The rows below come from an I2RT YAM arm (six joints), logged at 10 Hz.
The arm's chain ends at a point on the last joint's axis. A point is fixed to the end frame.
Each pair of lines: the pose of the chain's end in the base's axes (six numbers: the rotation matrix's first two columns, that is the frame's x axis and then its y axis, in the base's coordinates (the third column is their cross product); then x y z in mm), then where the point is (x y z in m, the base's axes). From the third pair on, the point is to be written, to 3 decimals.
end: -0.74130, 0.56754, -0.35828, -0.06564, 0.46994, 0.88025, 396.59, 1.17, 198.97
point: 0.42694 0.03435 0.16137
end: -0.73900, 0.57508, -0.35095, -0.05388, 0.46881, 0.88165, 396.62, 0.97, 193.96
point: 0.42696 0.03394 0.15617
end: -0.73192, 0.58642, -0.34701, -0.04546, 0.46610, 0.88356, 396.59, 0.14, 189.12
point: 0.427 0.033 0.151
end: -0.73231, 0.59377, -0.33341, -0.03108, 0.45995, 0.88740, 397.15, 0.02, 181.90
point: 0.428 0.033 0.144
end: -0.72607, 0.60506, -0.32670, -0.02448, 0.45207, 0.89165, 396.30, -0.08, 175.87
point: 0.427 0.033 0.138
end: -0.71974, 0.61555, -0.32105, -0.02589, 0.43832, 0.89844, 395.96, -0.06, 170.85
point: 0.427 0.033 0.134
